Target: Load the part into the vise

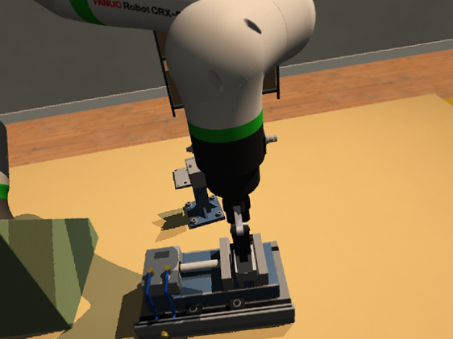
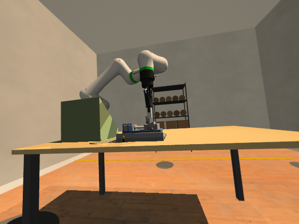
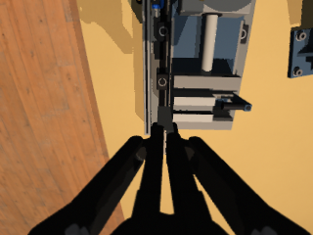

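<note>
Right now the part is 70 mm below my hand and 50 mm to the left of it. From my hand the other things lie so: moving jaw (90 mm below, 70 mm to the left, 30 mm behind); then fixed jaw (90 mm below, 60 mm to the left, 30 mm ahead); then work stop (110 mm to the left, 80 mm below, 10 mm ahead).
</note>
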